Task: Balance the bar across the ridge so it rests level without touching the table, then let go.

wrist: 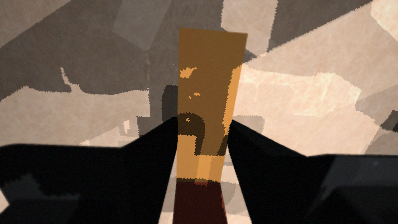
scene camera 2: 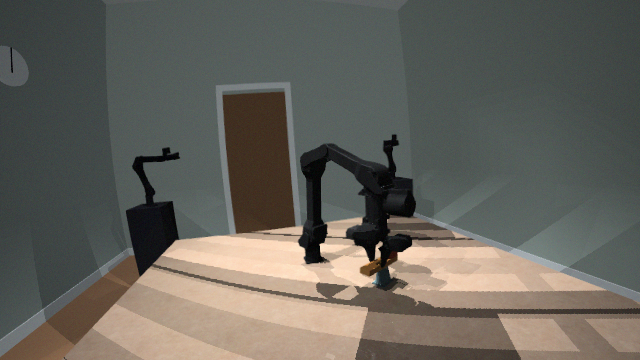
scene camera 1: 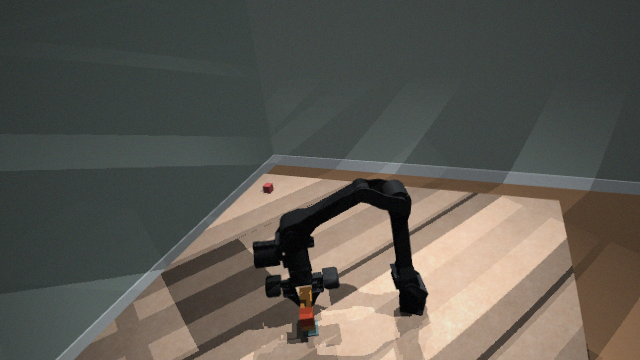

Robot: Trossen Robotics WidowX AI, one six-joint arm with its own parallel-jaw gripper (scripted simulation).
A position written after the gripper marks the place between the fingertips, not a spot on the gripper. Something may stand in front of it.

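A bar (wrist: 210, 61) is carried by the gripper (scene camera 1: 306, 304).
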